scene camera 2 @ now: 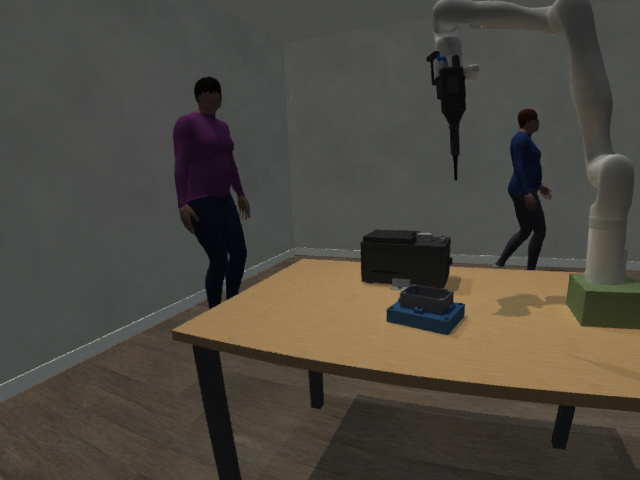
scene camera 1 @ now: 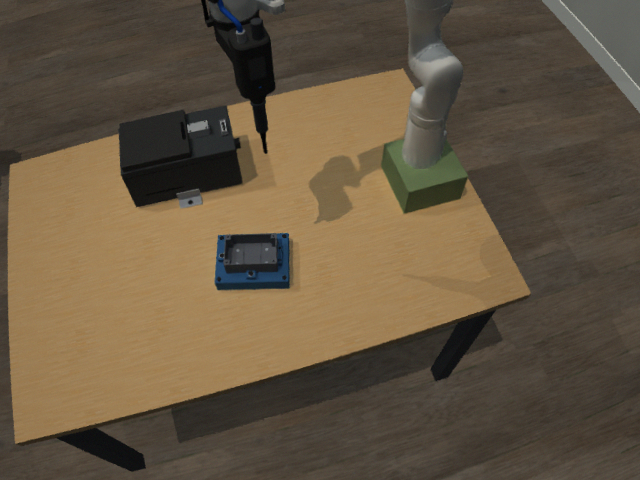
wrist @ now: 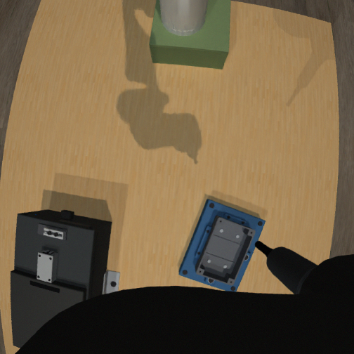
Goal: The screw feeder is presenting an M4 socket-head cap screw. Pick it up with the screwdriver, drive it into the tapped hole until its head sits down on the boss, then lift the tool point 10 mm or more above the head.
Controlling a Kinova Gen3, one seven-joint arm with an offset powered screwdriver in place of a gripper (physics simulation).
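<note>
The black screw feeder (scene camera 1: 178,173) (scene camera 2: 403,260) (wrist: 97,245) stands on the table, with a small light metal piece (scene camera 1: 223,126) (wrist: 52,232) on its top. A screw there is too small to make out. A grey open housing (scene camera 1: 251,254) (scene camera 2: 426,300) (wrist: 220,250) sits in a blue fixture (scene camera 1: 235,282) (scene camera 2: 418,321) (wrist: 192,255). Its corners have small holes; which one is the tapped hole I cannot tell. My screwdriver (scene camera 1: 265,152) (scene camera 2: 455,179) (wrist: 257,244) points down, high above the table, right of the feeder in the scene views. No screw shows on its tip.
The arm's base stands on a green block (scene camera 1: 426,188) (scene camera 2: 602,307) (wrist: 190,56) at the table's right side. A small metal bracket (scene camera 1: 190,200) (scene camera 2: 400,284) (wrist: 112,283) lies at the feeder's front. Two people (scene camera 2: 206,155) (scene camera 2: 526,160) stand beyond the table.
</note>
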